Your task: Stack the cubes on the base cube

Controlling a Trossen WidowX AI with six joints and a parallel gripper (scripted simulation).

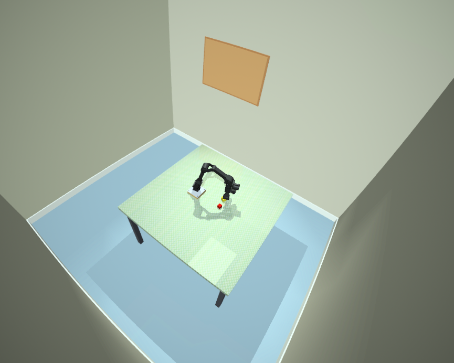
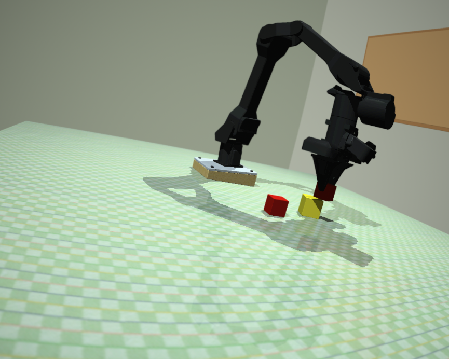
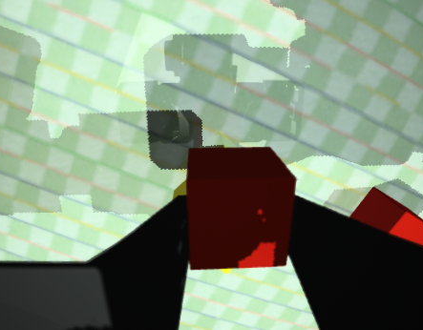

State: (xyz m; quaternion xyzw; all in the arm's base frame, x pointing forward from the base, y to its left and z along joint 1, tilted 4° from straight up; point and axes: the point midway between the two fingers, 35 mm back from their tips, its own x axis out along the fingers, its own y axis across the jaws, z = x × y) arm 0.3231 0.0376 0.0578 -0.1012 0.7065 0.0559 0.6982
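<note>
The yellow cube is 40 mm below my gripper tip, 20 mm behind it and 10 mm to the right of it.
</note>
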